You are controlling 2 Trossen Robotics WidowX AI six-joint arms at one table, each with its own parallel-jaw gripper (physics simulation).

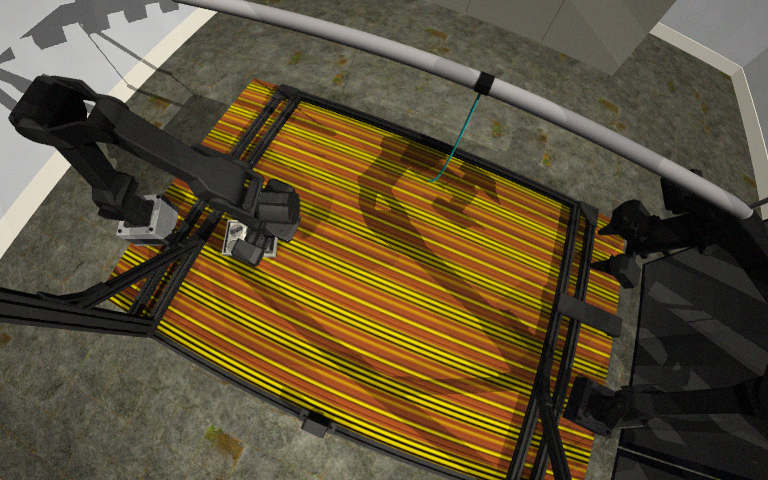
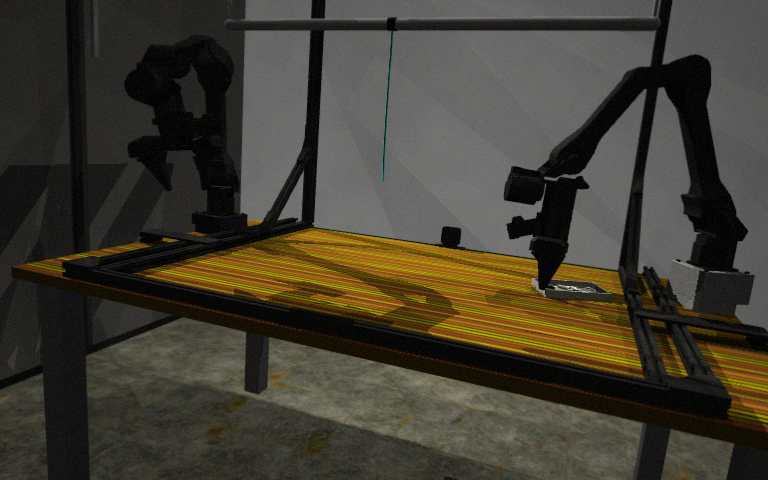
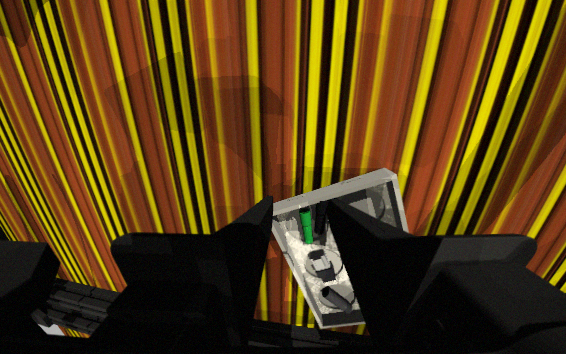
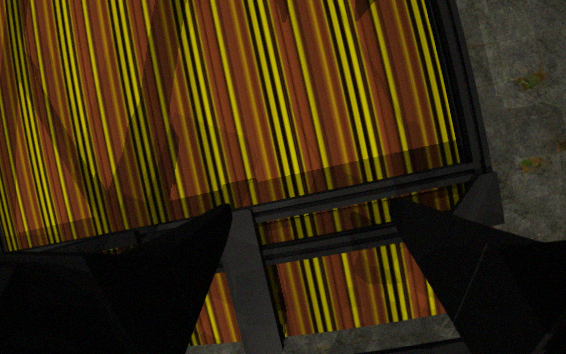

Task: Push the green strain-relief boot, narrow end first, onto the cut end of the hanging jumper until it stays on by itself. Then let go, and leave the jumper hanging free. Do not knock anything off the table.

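Frame: origin at the left arm's base, x right, y ahead, z up, level; centimetres.
Seen in the pictures: left gripper, fingertip midpoint: (image 2: 542,288) (image 3: 299,202); right gripper, fingertip midpoint: (image 1: 594,249) (image 2: 189,188) (image 4: 309,208); left arm's base at its link origin: (image 1: 139,214) (image 2: 711,267); right arm's base at its link origin: (image 1: 599,407) (image 2: 220,213).
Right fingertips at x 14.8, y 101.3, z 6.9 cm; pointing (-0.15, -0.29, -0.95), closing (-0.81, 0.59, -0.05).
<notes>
Offsets run from my right fingertips to a thing's top centre. "spot": to the spot under its first point.
The green boot {dx -12.2, dy -71.7, dz -13.5 cm} (image 3: 306,226) stands or leans in the front-left corner of the small tray {dx -10.4, dy -75.8, dz -13.1 cm} (image 3: 350,182) (image 1: 274,252) (image 2: 578,296), beside a black piece {dx -10.8, dy -71.0, dz -13.1 cm} (image 3: 320,218). My left gripper (image 3: 299,202) (image 2: 544,287) is low at the tray, its fingers partly open around boot and black piece. The left finger is at the tray's corner, with a gap to the boot; the right finger is close to the black piece. The teal jumper {spot: dx -9.5, dy -36.9, dz +24.5 cm} (image 1: 463,130) (image 2: 387,101) hangs from the pipe, its lower end free. My right gripper (image 4: 309,208) (image 1: 597,247) is open and empty, far from the tray.
The tray also holds a grey clip-like piece {dx -12.4, dy -75.7, dz -13.4 cm} (image 3: 321,265) and a dark tube {dx -12.7, dy -79.7, dz -13.5 cm} (image 3: 337,299). The pipe {spot: dx -15.1, dy -49.7, dz +33.1 cm} (image 1: 362,38) (image 2: 509,23) crosses above the table with a black clamp (image 1: 484,83) (image 2: 391,23). Black frame rails (image 1: 566,271) (image 2: 339,328) border the striped table.
</notes>
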